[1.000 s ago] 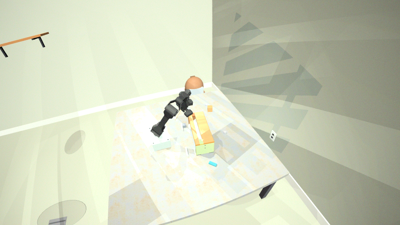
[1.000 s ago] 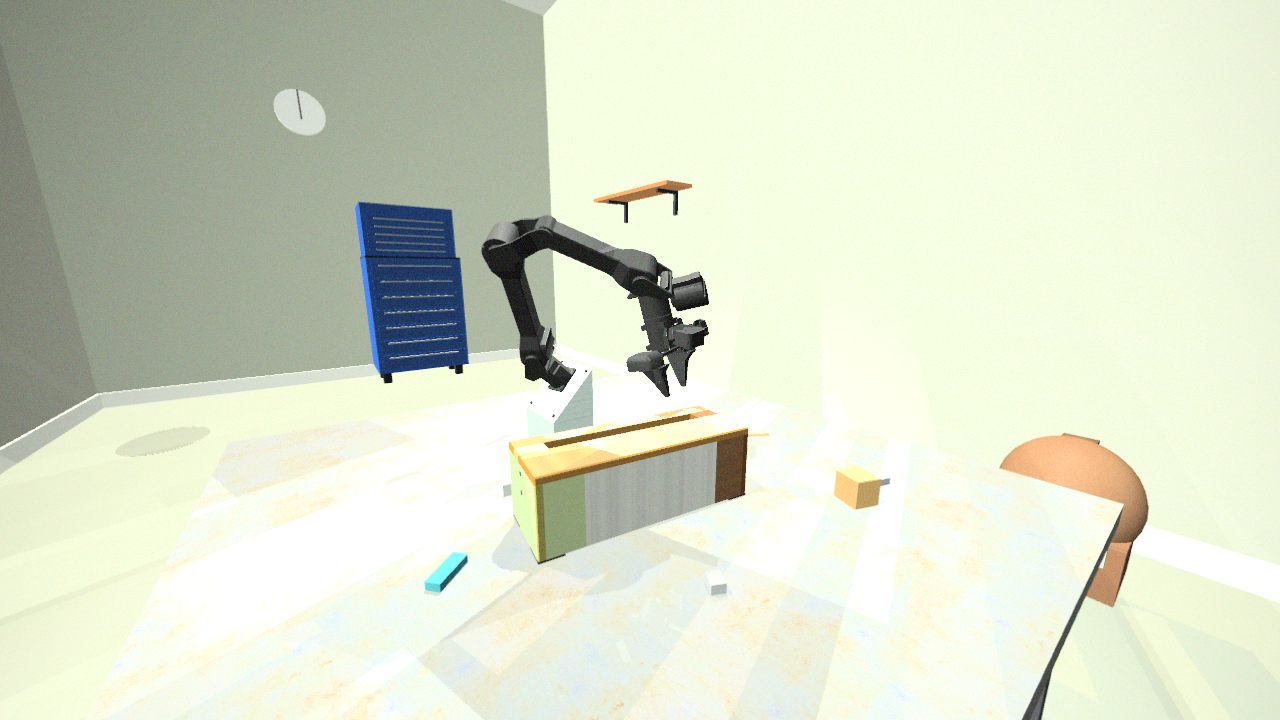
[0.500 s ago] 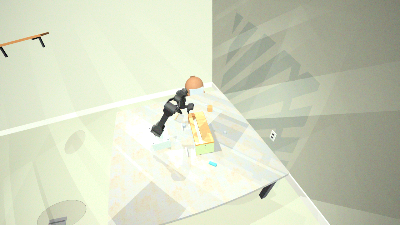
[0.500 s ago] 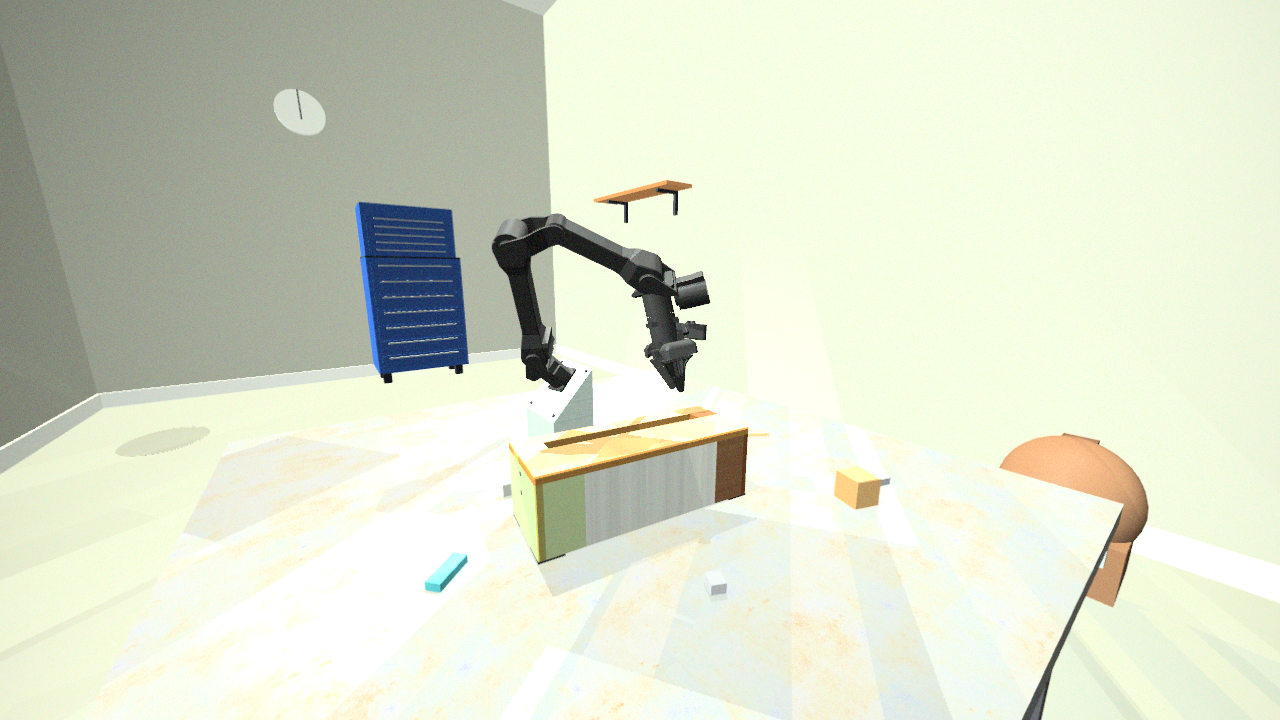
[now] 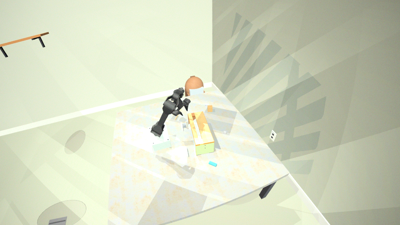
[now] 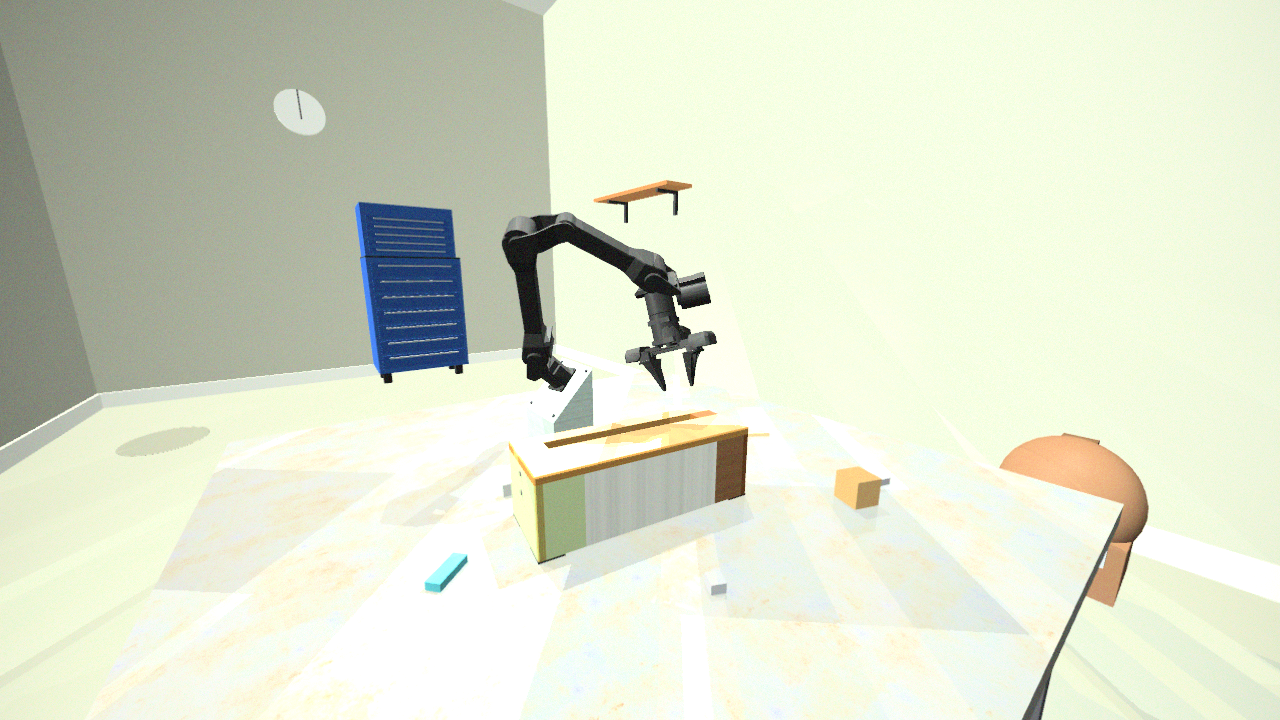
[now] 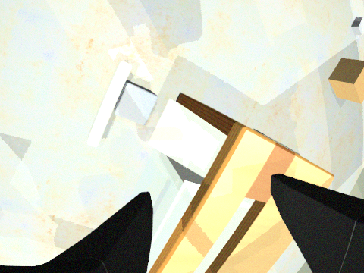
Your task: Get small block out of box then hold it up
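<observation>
The grey block lies 2 cm behind my gripper tip, 1 cm to the left of it and 15 cm below it. Round my gripper tip: thin wooden stick (2 cm behind, 21 cm to the left, 16 cm below); then orange cube (31 cm ahead, 13 cm to the left, 14 cm below).
</observation>
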